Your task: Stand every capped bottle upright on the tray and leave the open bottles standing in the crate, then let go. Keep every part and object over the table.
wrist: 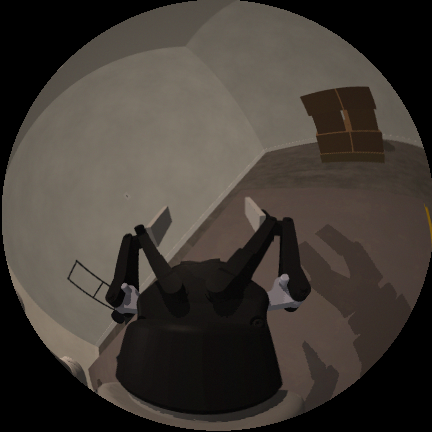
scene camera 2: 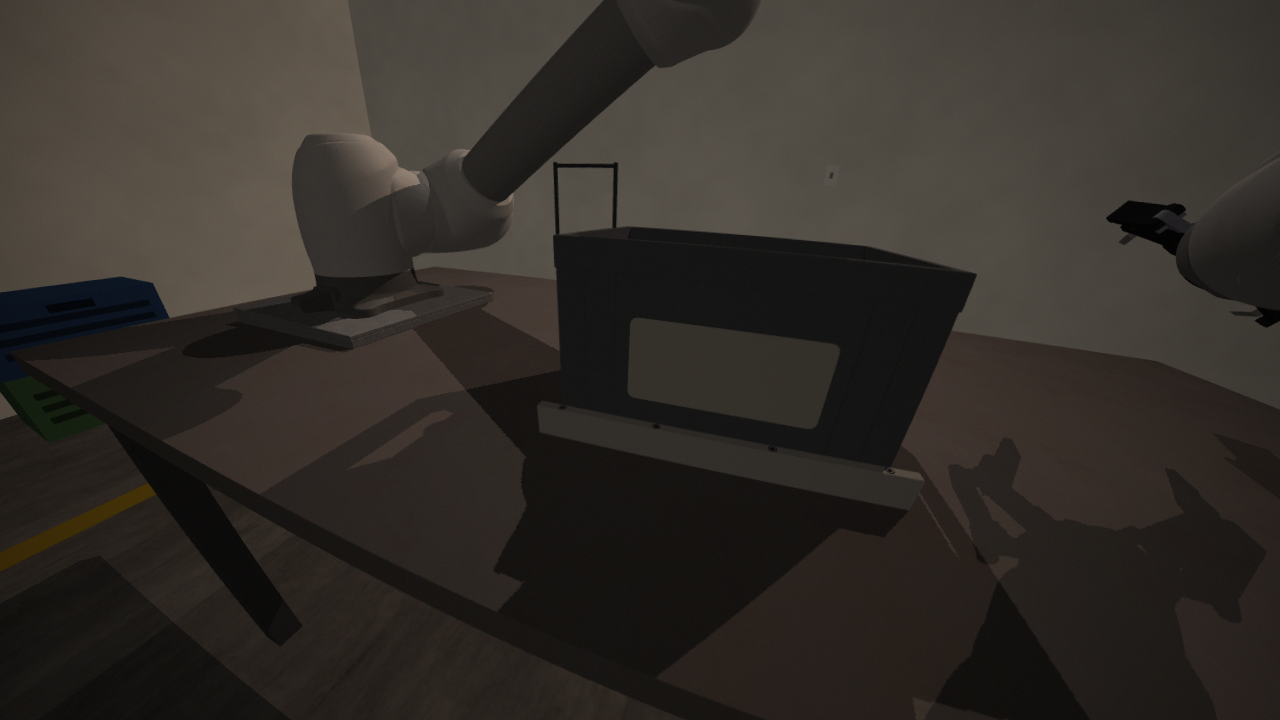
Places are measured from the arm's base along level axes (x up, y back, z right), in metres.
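Pixels of known places: gripper, between the fingertips: [wrist: 206, 209]; arm's base, origin of its link: [scene camera 2: 373, 299].
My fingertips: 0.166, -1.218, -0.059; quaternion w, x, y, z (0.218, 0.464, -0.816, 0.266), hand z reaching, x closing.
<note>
Ahead of a thing's pixels: the offset from my fingertips to its top centre, as dx, dy, dz. Level surfaces: height alone.
The dark grey crate @(-0.013, +0.574, +0.205) [scene camera 2: 592, 313] stands upright on the table in the scene view, with a pale blank label on its near side. Its walls hide what is inside. No capped or open bottle and no tray shows in either view. My gripper [scene camera 2: 1186, 266] [wrist: 206, 209] is open, with its two pads wide apart and nothing between them. It is up above the table at the right edge of the scene view, well to the right of the crate and apart from it. The arm's pale wrist partly hides it there.
A pale rail @(-0.158, +0.577, +0.304) [scene camera 2: 716, 455] with screws runs along the crate's near foot on the table @(dx -0.188) [scene camera 2: 358, 528]. The robot's base plate [scene camera 2: 358, 333] is at the back left. Beyond the table are blue [scene camera 2: 80, 304] and green bins, stacked cartons [wrist: 345, 125] and a black frame [scene camera 2: 555, 198] [wrist: 90, 291].
</note>
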